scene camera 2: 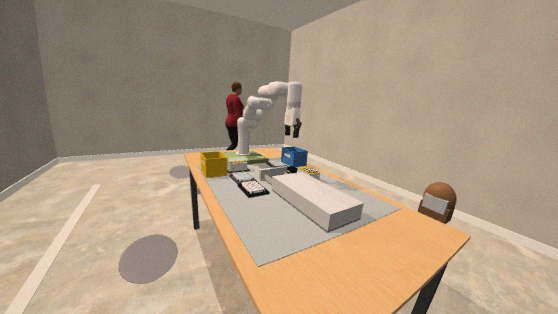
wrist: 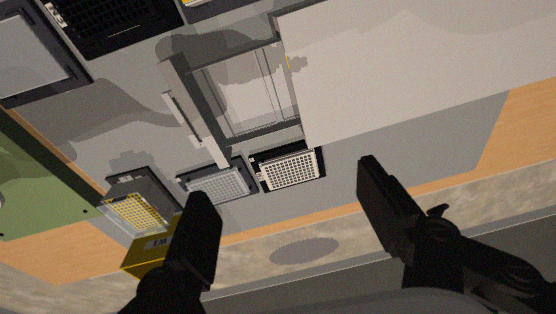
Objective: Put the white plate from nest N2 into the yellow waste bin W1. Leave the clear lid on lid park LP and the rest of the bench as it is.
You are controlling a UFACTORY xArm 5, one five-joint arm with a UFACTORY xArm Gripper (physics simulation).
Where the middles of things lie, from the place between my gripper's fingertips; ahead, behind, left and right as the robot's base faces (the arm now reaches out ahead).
Right now the black nest (wrist: pixel 299 145) is 290 mm below my hand and 230 mm to the right of it. Also, from my hand: translucent gridded plate (wrist: pixel 221 186) 270 mm below, 220 mm to the right, 180 mm behind.
